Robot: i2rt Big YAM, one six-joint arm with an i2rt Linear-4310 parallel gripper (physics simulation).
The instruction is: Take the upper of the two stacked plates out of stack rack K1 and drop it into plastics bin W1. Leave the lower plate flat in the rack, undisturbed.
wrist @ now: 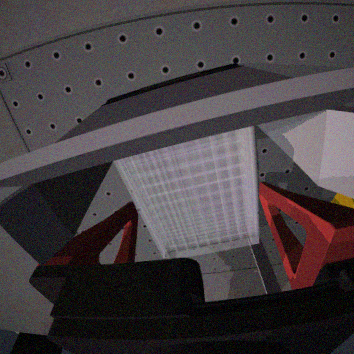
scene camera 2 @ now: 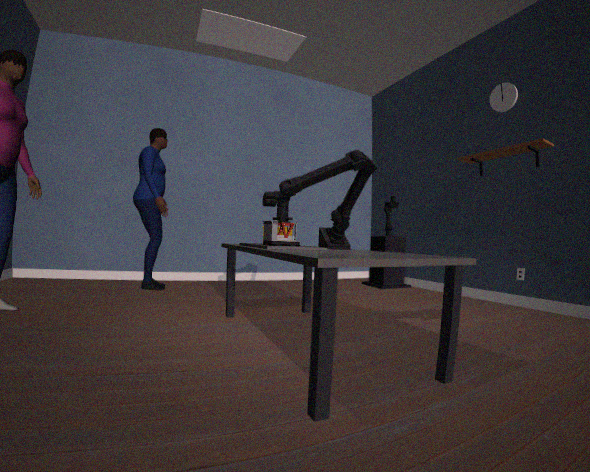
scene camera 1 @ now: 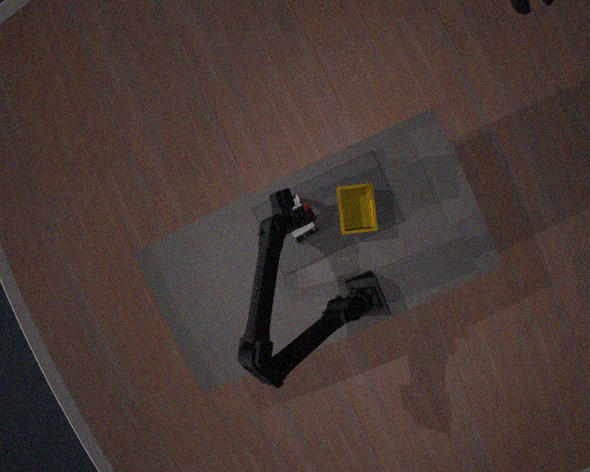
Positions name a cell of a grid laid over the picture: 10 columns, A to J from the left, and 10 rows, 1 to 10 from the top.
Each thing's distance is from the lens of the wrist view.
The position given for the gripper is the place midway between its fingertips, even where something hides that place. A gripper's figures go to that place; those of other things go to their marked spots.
gripper (wrist: F6): 15 cm
gridded plate (wrist: F6): 13 cm
